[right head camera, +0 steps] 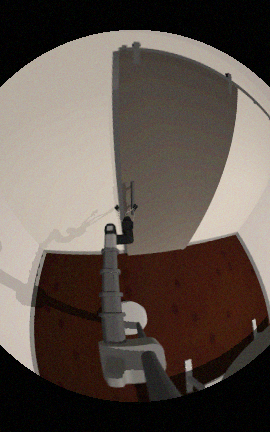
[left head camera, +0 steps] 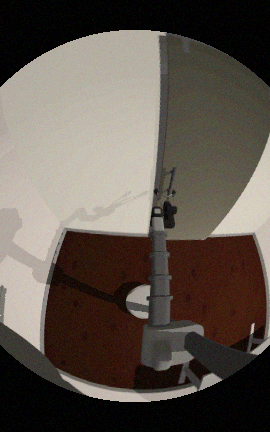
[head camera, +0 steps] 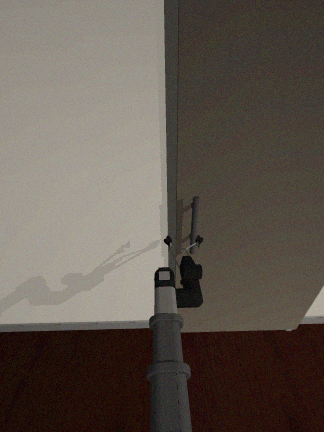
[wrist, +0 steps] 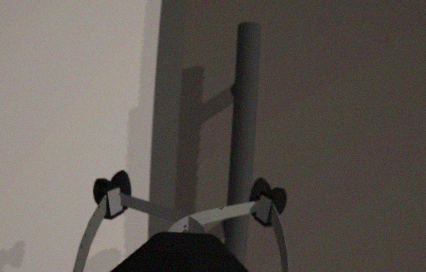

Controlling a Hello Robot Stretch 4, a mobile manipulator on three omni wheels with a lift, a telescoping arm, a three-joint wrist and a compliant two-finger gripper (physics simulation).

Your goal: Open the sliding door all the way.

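Seen in the pictures: gripper, between the fingertips: [right head camera: 125,204] [left head camera: 164,189] [head camera: 183,236] [wrist: 191,190]; robot's base, origin of its link: [right head camera: 127,316] [left head camera: 143,300].
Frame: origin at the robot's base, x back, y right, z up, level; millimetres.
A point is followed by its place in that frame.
Observation:
The sliding door [head camera: 250,150] {x -867, y 355, z 1325 mm} [left head camera: 210,125] {x -867, y 365, z 1495 mm} [right head camera: 175,125] {x -866, y 431, z 1554 mm} [wrist: 340,125] {x -868, y 291, z 1057 mm} is a tall grey-brown panel beside a pale wall. Its upright bar handle [head camera: 194,220] {x -801, y 142, z 1051 mm} [left head camera: 172,179] {x -800, y 146, z 1060 mm} [right head camera: 132,192] {x -801, y 146, z 1070 mm} [wrist: 246,100] {x -800, y 143, z 1073 mm} stands off the panel near the left edge. My gripper [head camera: 183,240] {x -776, y 91, z 982 mm} [left head camera: 165,192] {x -776, y 91, z 982 mm} [right head camera: 126,207] {x -776, y 91, z 982 mm} [wrist: 191,190] {x -776, y 91, z 982 mm} is open at the handle's lower part. In the wrist view the bar passes between the fingertips, close to the right one, and the right finger's inner strip crosses in front of it. The left fingertip shows over the pale wall. Contact cannot be told.
The pale wall [head camera: 80,150] {x -933, y -327, z 1333 mm} [left head camera: 85,125] {x -935, y -469, z 1455 mm} [right head camera: 60,150] {x -934, y -367, z 1421 mm} [wrist: 65,100] {x -931, y -111, z 1071 mm} lies left of the door and carries the arm's shadow. An overhead rail [right head camera: 255,102] extends right of the door. The dark red floor [head camera: 75,380] {x -605, y -595, z -28 mm} [left head camera: 100,260] {x -496, y -616, z -27 mm} [right head camera: 200,280] {x -273, y 1050, z -27 mm} meets the wall at a grey baseboard.

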